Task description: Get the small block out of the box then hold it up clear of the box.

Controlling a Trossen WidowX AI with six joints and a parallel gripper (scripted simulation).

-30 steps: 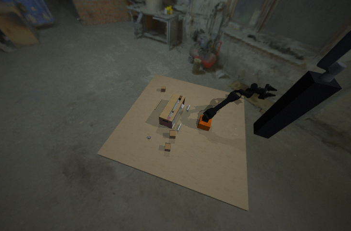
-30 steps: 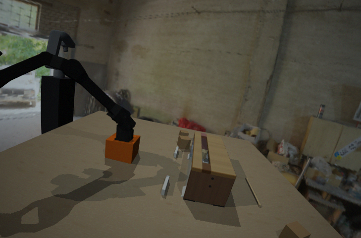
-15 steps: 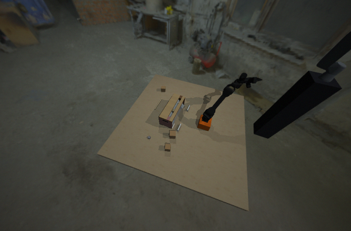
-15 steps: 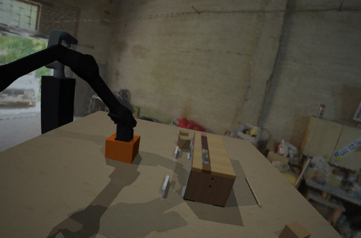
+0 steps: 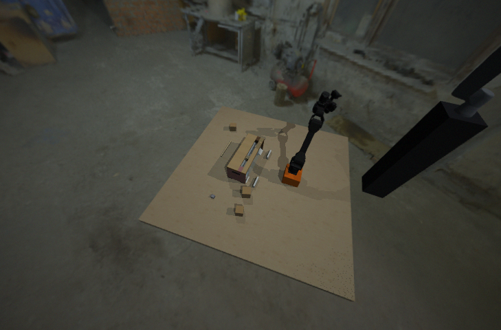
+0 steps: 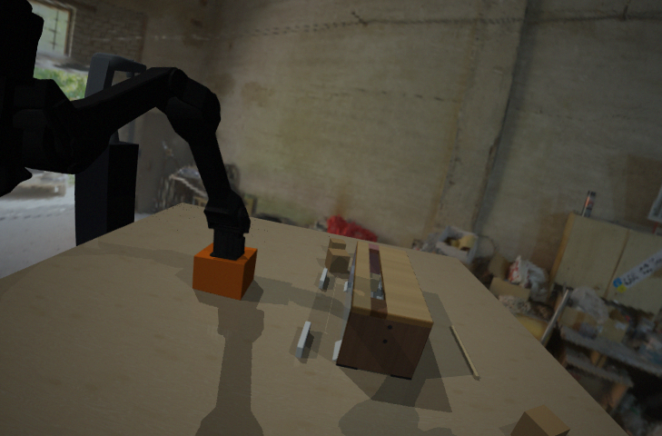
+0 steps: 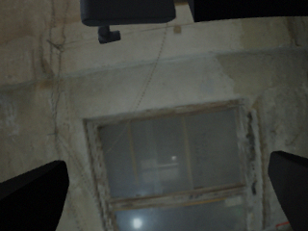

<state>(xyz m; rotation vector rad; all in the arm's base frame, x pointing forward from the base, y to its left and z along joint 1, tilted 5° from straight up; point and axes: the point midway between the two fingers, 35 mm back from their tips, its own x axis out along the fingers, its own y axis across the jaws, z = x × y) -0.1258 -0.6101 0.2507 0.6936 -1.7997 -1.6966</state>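
Right now the box is 50 cm ahead of my gripper tip, 63 cm to the left of it and 29 cm below it. From my gripper tip the other things lie so: thin stick (75 cm ahead, 56 cm to the left, 35 cm below); grey piece (63 cm ahead, 100 cm to the left, 35 cm below).
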